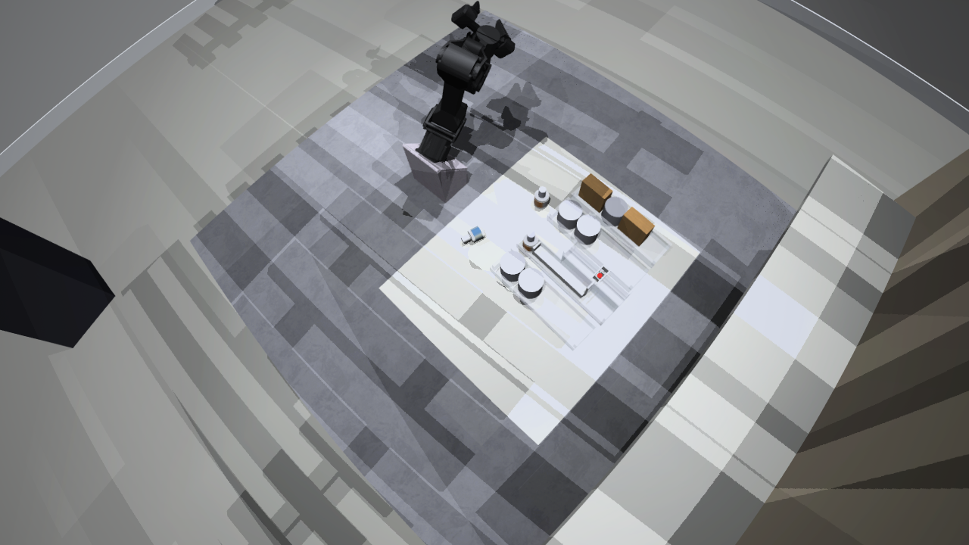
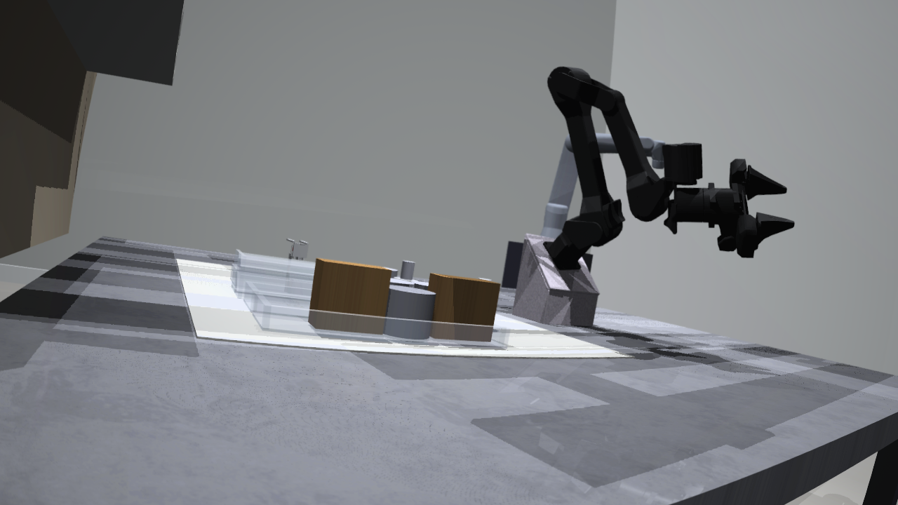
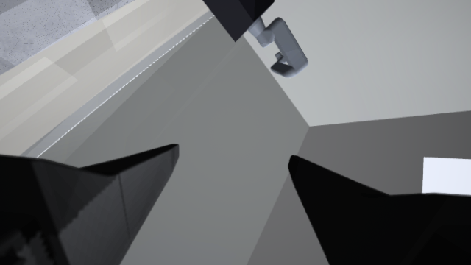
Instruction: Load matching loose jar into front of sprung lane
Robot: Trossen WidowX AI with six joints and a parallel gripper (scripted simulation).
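Right now my gripper tip is 290 mm short of the small blue-banded jar, 500 mm to the left of it and 240 mm above it. Also, from my gripper tip: clear sprung lane: 580 mm ahead, 430 mm to the right, 240 mm below; red marker: 620 mm ahead, 430 mm to the right, 190 mm below.
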